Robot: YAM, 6 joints.
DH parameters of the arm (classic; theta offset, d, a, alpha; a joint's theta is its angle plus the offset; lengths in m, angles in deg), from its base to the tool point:
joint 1: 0 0.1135 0.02 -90
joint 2: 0 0 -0.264 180
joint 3: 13.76 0 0.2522 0
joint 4: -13.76 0 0.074 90
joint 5: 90 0 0 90
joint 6: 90 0.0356 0 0
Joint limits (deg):
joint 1: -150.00..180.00
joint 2: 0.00..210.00
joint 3: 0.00..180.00
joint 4: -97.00..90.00
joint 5: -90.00..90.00
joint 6: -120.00..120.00
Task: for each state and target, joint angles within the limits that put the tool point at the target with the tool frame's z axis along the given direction. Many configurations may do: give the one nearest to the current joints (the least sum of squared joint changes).
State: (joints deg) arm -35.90 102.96 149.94 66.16 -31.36 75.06
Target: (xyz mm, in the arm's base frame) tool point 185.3 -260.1 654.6 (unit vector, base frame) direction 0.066 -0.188 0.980
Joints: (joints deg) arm -54.17 119.32 159.32 38.97 3.24 75.06
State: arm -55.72 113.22 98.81 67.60 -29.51 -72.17
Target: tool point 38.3 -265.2 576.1 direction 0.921 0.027 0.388
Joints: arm -88.82 94.70 107.22 78.65 -67.16 -72.17
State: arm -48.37 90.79 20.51 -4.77 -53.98 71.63
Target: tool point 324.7 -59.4 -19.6 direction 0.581 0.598 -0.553
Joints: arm -14.86 134.17 45.73 34.87 -46.61 71.63
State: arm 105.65 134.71 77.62 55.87 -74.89 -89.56
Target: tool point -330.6 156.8 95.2 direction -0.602 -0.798 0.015
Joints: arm 149.07 129.73 48.93 88.83 -83.84 -89.56
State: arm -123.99 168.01 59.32 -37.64 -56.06 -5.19
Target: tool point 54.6 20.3 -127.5 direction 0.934 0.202 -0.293
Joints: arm -148.44 199.88 34.00 3.89 -18.48 -5.19
